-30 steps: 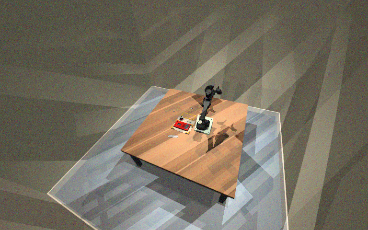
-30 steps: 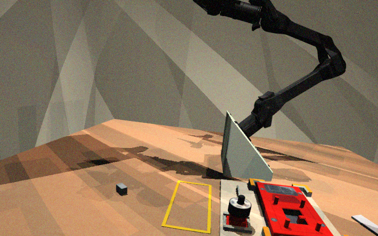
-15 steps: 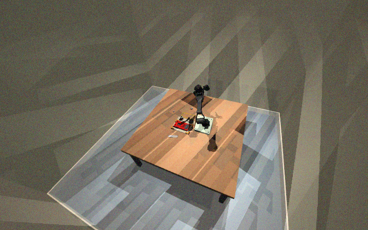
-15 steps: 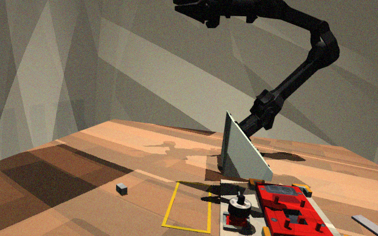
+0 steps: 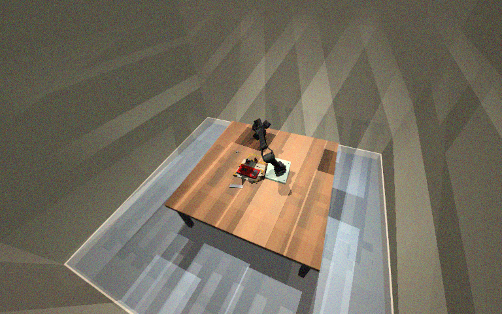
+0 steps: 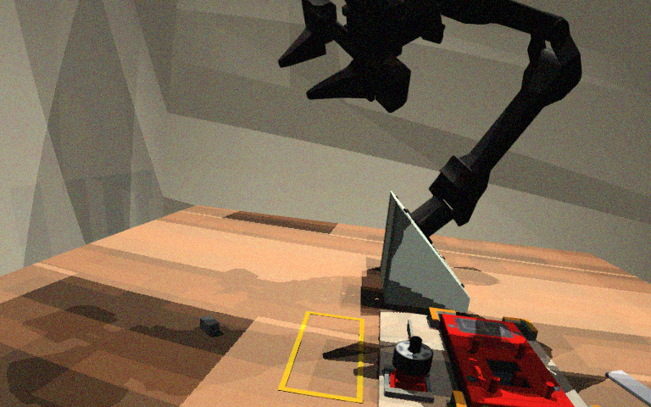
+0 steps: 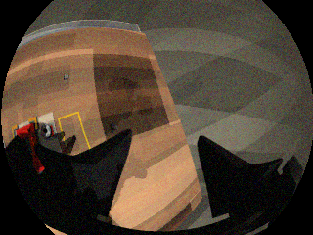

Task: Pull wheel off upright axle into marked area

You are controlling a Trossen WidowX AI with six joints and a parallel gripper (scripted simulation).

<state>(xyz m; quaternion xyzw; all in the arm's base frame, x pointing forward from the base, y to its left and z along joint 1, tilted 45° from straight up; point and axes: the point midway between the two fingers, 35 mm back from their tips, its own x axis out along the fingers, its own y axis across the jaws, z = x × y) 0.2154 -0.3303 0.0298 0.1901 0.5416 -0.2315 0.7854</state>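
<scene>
Right now my gripper tip is 10 cm short of the wheel, 16 cm to the right of it and 28 cm above it. Also, from my gripper tip: upright axle: 10 cm ahead, 16 cm to the left, 28 cm below; then grey cube: 2 cm ahead, 8 cm to the right, 31 cm below; then grey strip: 13 cm ahead, 46 cm to the left, 31 cm below.
</scene>
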